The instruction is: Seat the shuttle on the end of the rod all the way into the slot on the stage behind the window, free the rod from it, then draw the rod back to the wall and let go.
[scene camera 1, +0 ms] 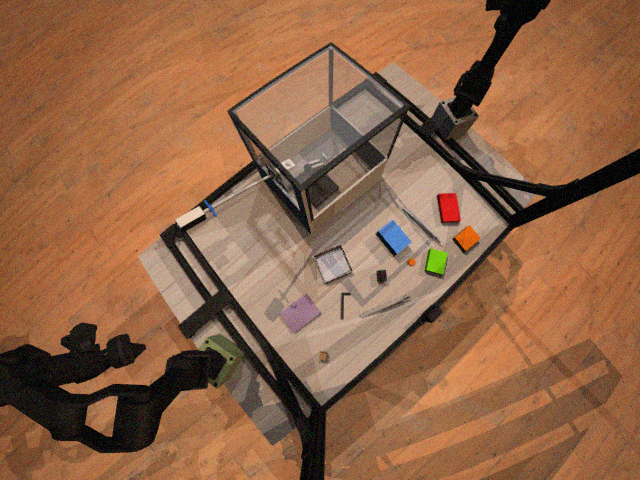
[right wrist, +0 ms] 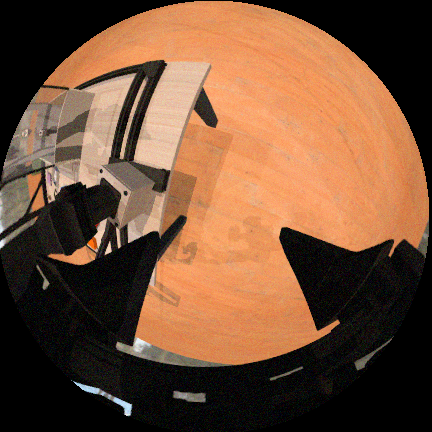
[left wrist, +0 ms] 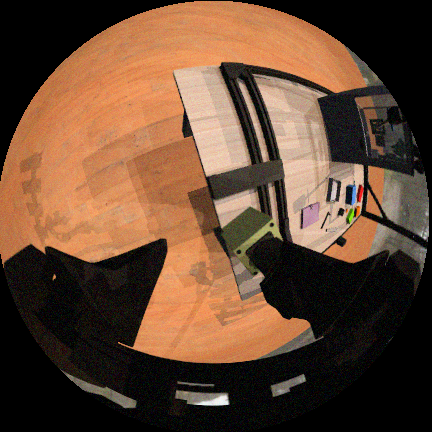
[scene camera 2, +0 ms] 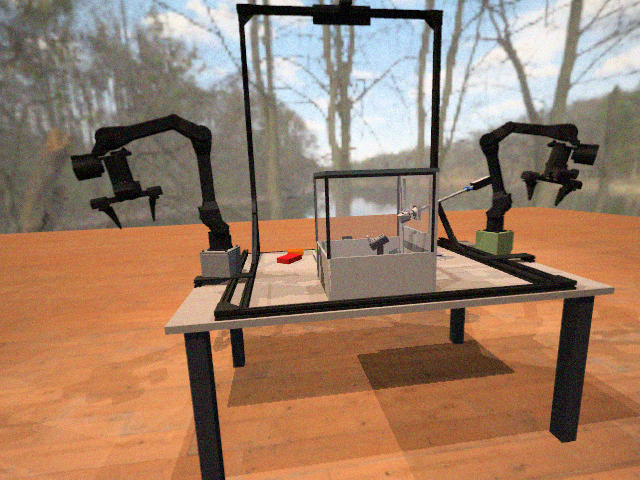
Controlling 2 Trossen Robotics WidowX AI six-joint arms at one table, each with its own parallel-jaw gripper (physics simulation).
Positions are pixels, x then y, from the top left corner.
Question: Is my right gripper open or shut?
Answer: Open.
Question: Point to a thin rod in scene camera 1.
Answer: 185,222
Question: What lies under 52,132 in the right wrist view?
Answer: A glass-walled box.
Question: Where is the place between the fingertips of my left gripper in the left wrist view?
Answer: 226,246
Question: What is my right gripper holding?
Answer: Nothing.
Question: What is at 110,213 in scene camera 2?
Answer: My right gripper.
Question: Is my left gripper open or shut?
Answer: Open.
